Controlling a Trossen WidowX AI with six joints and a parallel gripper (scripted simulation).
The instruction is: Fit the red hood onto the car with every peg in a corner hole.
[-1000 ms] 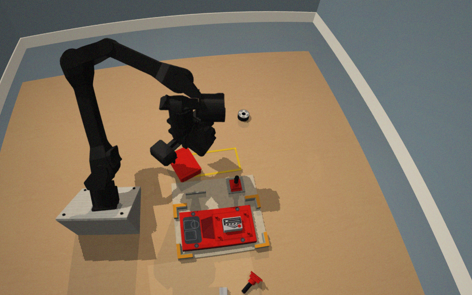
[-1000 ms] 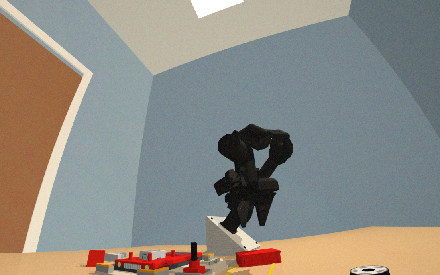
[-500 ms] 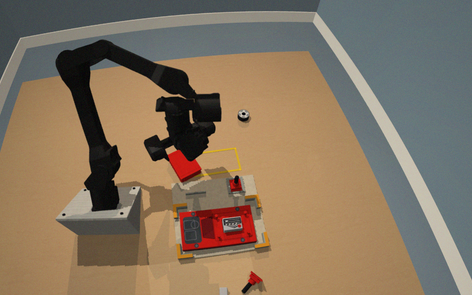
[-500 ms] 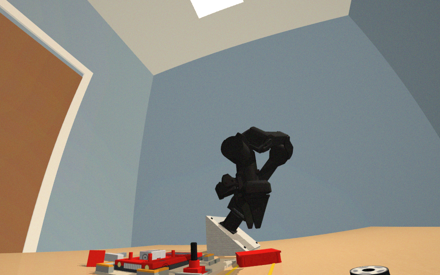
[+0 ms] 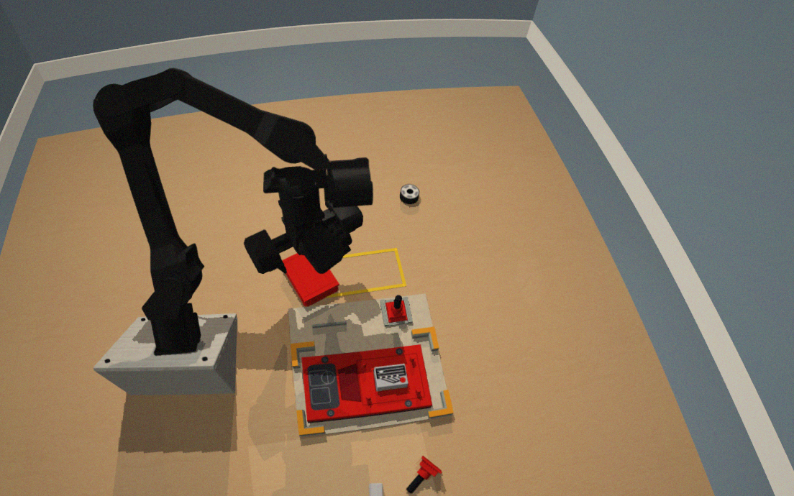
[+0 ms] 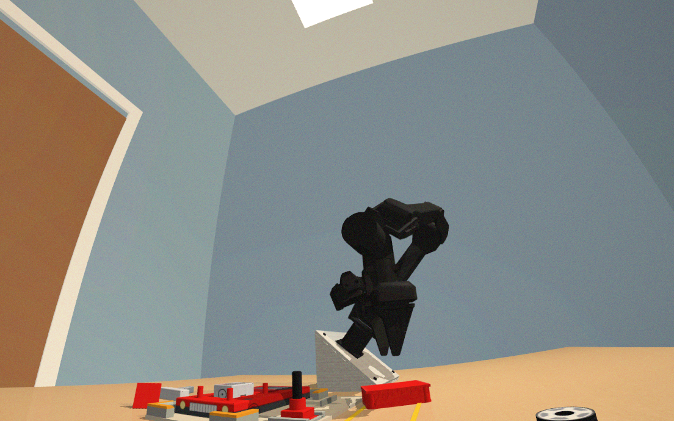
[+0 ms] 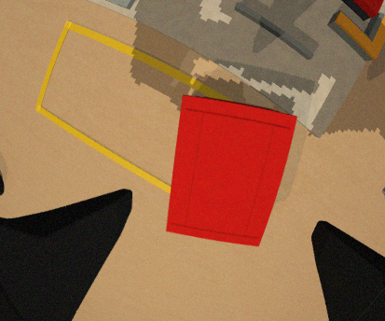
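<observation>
The red hood is 50 mm below my gripper tip. Also, from my gripper tip: grey holder (140 mm ahead, 100 mm to the right, 40 mm below); then black wheel (230 mm ahead, 160 mm to the left, 60 mm below); then grey engine block (100 mm ahead, 210 mm to the right, 50 mm below).
</observation>
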